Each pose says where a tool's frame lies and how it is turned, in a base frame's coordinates. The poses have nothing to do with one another.
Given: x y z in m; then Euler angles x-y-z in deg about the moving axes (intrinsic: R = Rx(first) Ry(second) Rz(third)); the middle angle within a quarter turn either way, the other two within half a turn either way.
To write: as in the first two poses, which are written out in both.
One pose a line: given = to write
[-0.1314 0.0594 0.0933 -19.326 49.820 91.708] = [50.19 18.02 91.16 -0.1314 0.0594 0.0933]
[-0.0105 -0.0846 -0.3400 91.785 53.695 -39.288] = [91.34 37.84 54.53 -0.0105 -0.0846 -0.3400]
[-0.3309 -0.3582 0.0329 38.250 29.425 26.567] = [46.72 3.91 38.66 -0.3309 -0.3582 0.0329]
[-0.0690 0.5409 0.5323 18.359 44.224 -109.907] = [-47.01 4.06 -104.16 -0.0690 0.5409 0.5323]
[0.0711 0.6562 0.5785 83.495 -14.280 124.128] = [-79.29 -53.78 156.96 0.0711 0.6562 0.5785]
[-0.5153 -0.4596 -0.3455 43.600 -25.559 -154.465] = [-36.73 35.39 -176.93 -0.5153 -0.4596 -0.3455]
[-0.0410 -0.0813 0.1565 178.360 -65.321 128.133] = [120.92 -35.69 -108.51 -0.0410 -0.0813 0.1565]
